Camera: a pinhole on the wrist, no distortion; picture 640 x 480 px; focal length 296.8 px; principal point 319.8 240.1 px. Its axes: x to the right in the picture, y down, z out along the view. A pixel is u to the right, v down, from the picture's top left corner.
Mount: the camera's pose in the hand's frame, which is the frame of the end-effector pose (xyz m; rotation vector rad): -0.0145 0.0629 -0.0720 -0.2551 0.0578 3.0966
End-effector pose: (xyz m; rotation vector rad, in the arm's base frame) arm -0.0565 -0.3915 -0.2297 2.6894 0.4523 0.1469
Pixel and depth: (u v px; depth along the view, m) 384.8 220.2 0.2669
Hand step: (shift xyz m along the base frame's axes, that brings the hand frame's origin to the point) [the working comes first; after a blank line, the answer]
In the camera's frame: 0.0585 -0.0179 0.2669

-0.0508 -0.1870 -0.1307
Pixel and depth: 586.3 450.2 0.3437
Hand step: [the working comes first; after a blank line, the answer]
In the camera's frame: 0.3086 0.2433 0.3437

-0.3695 -0.0770 -0.2825
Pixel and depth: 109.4 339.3 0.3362
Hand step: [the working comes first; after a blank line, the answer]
In the camera's frame: -0.2383 0.1124 0.3362

0.1903 -0.0223 -0.2876
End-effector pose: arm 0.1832 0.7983 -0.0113 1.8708 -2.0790 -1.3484
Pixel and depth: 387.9 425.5 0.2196
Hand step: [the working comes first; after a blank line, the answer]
In the camera's frame: 0.0504 0.1372 0.2196

0.0020 0.1718 -0.0738
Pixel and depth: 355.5 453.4 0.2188
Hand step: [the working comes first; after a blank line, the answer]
In the camera's frame: 0.0263 0.1572 0.2188

0.0100 0.1570 -0.1003
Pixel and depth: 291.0 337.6 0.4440
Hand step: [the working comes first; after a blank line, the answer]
In the camera's frame: -0.0431 0.1459 0.4440

-0.1408 0.2590 -0.2504
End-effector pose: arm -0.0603 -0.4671 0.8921 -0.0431 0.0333 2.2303
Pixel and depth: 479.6 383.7 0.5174
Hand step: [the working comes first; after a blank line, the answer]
In the camera's frame: 0.2786 0.2503 0.5174

0.3515 -0.1895 0.4156
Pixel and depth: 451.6 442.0 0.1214
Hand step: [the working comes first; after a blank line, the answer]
In the camera's frame: 0.0539 0.0826 0.1214

0.0650 -0.0617 0.0454
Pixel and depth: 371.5 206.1 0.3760
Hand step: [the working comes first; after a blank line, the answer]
In the camera's frame: 0.0655 -0.0431 0.3760

-0.0177 -0.1736 0.2932
